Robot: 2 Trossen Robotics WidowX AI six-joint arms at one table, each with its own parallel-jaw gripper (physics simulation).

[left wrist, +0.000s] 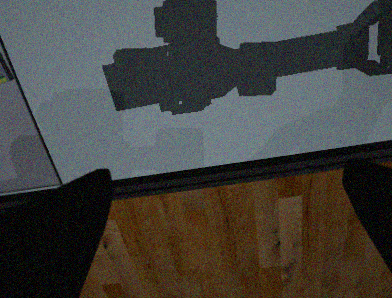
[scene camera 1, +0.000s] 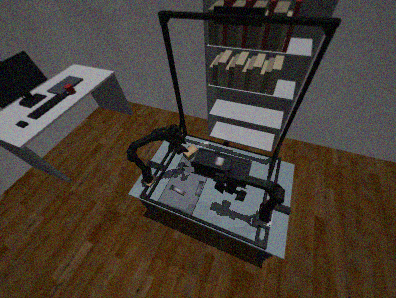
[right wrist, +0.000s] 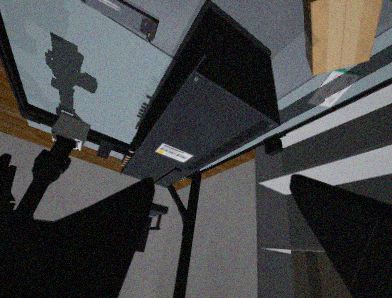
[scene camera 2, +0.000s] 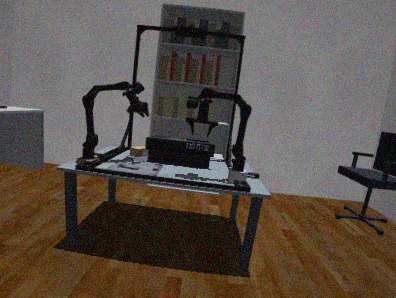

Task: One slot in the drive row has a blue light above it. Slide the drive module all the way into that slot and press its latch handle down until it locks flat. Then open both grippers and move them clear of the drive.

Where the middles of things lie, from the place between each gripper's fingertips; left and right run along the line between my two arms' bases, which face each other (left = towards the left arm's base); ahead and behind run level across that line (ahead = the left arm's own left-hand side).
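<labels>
I find the ESD mat (scene camera 1: 184, 177) 310 mm below my right hand, and it is 60 mm ahead of that hand and 10 mm to the left of it. Going by its middle, the ESD mat is nearer to my right hand than to my left hand.
Measured from my left hand, the mat is 25 cm below, while it is also 17 cm behind that hand and 38 cm to the right of it.
</labels>
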